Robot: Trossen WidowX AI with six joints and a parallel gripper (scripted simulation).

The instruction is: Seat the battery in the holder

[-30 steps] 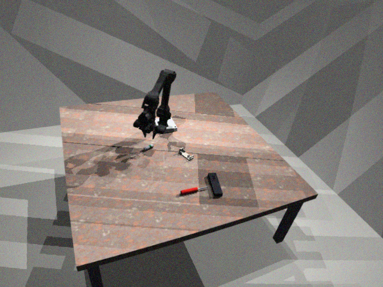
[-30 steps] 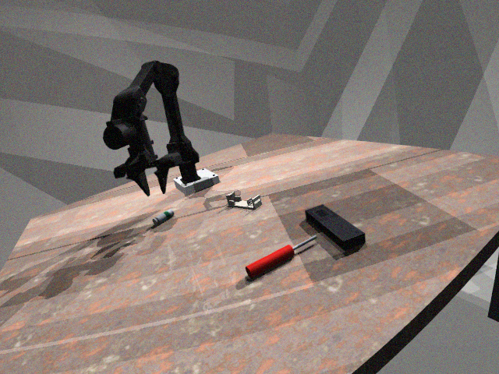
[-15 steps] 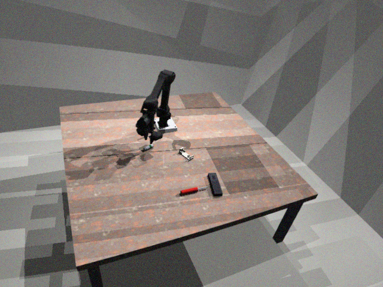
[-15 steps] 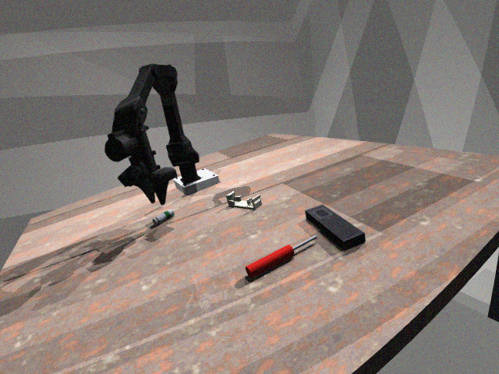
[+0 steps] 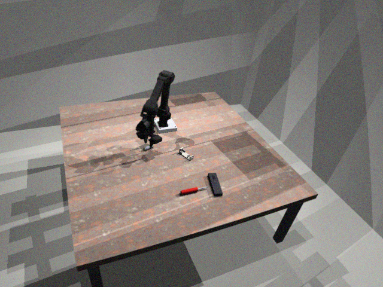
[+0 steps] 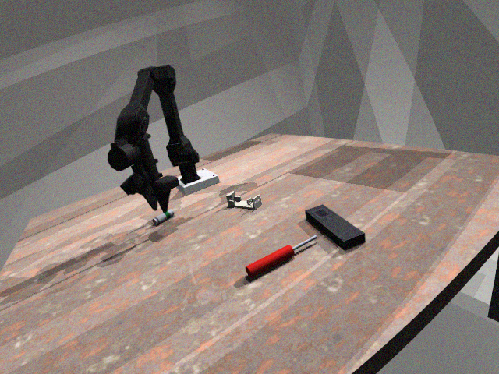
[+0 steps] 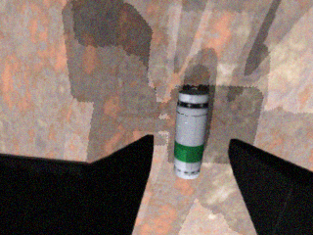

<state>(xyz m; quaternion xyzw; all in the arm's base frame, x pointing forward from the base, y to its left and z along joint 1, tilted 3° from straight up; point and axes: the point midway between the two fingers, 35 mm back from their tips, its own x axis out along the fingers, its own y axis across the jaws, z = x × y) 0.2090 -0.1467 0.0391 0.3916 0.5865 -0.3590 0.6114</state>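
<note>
The battery lies 2 cm below my gripper tip. Round my gripper tip: black rectangular block: 38 cm ahead, 29 cm to the left, 2 cm below; then red-handled screwdriver: 40 cm ahead, 17 cm to the left, 2 cm below.
</note>
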